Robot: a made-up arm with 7 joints. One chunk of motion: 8 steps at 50 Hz.
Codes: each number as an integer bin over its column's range. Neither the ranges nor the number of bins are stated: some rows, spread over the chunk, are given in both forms.
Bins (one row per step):
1: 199 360 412 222 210 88
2: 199 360 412 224 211 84
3: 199 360 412 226 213 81
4: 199 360 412 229 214 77
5: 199 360 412 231 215 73
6: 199 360 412 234 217 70
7: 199 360 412 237 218 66
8: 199 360 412 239 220 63
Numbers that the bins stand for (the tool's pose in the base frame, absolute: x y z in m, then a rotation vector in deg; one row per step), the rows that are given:
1: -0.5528 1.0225 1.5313 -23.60 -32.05 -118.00
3: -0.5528 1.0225 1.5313 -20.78 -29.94 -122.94
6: -0.5528 1.0225 1.5313 -15.15 -27.12 -130.68
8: -0.5528 1.0225 1.5313 -11.62 -25.01 -135.62
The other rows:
2: -0.5528 1.0225 1.5313 -22.19 -31.35 -120.82
4: -0.5528 1.0225 1.5313 -18.67 -29.24 -125.75
5: -0.5528 1.0225 1.5313 -17.26 -28.53 -128.57
7: -0.5528 1.0225 1.5313 -13.03 -26.42 -133.50

